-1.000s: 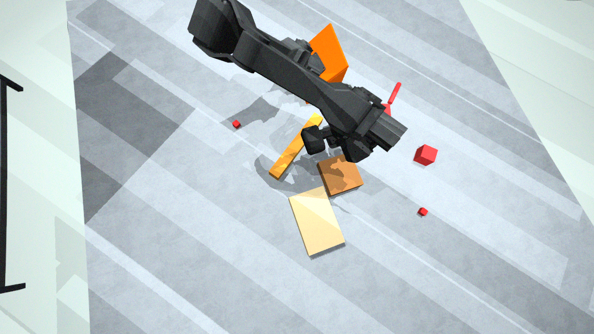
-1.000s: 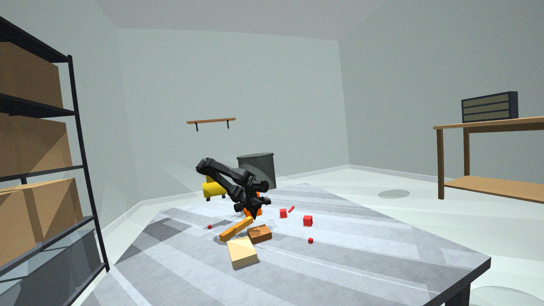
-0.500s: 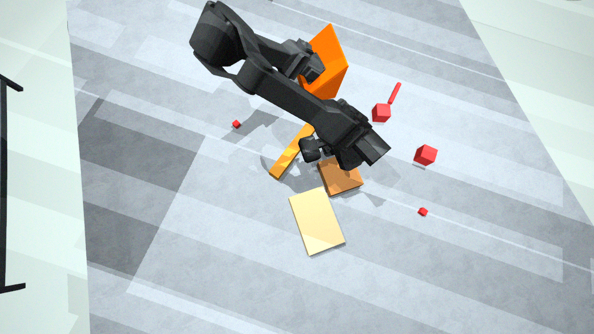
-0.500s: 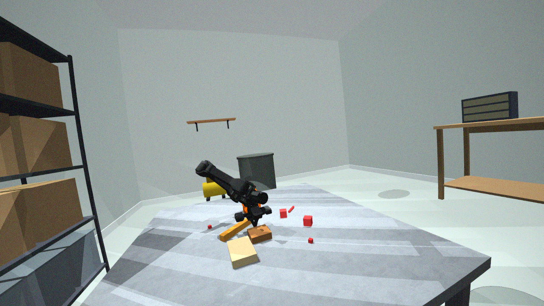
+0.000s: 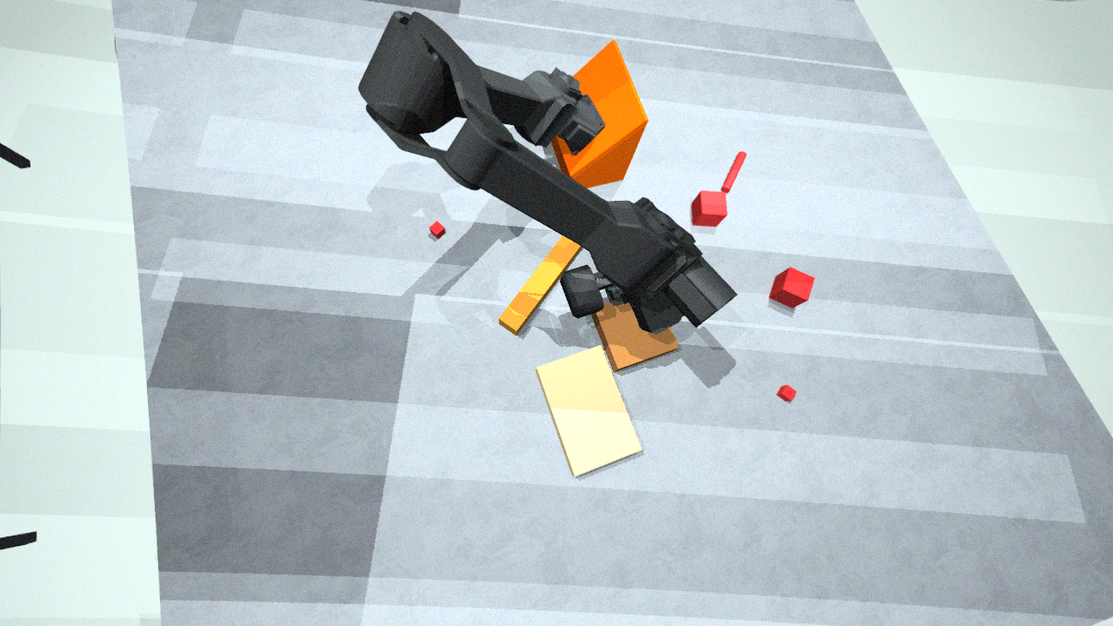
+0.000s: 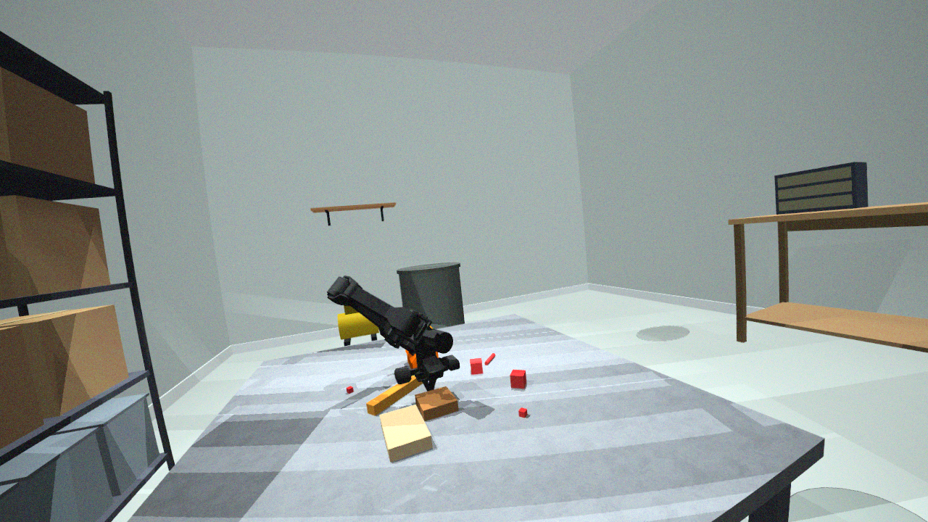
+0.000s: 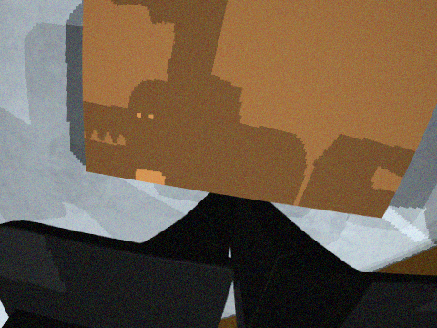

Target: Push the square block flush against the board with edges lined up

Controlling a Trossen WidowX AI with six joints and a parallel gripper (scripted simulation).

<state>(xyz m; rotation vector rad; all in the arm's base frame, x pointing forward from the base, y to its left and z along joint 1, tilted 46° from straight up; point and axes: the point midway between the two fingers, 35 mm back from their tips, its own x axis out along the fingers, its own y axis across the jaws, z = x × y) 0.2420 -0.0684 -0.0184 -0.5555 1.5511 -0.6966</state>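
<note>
My gripper tip is now 60 mm short of the square block and 10 mm below it. The rest, counted from my gripper tip: long yellow board: 80 mm to the right, 70 mm behind, 10 mm above; red stick: 280 mm to the left, 130 mm behind; cream slab: 140 mm ahead, 110 mm to the right, 10 mm above.
</note>
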